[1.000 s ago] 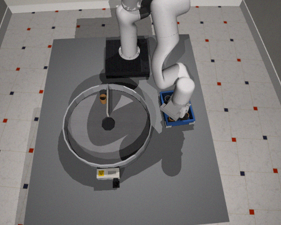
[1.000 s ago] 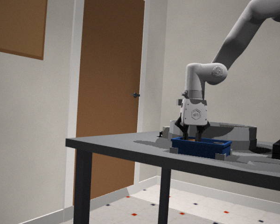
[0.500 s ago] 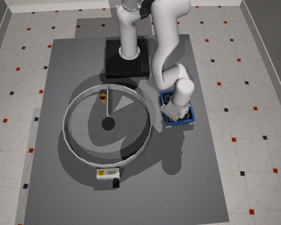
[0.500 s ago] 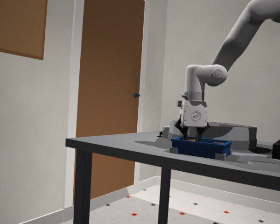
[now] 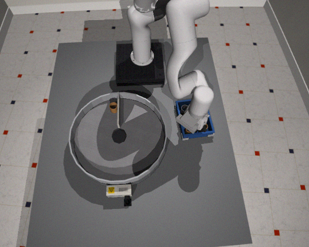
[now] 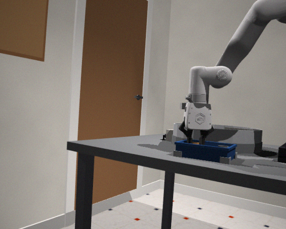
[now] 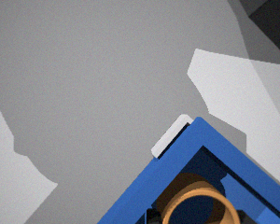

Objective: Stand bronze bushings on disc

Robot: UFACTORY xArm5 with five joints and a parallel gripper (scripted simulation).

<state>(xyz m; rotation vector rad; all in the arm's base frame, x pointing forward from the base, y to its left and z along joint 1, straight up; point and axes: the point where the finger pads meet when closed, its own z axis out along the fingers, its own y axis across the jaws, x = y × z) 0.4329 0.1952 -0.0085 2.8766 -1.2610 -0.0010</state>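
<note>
Now: the blue crate 50 mm behind my hand, 20 mm to the left of it and 20 mm below it. Round my hand: turntable disc: 330 mm to the right, 20 mm ahead, 10 mm above.
</note>
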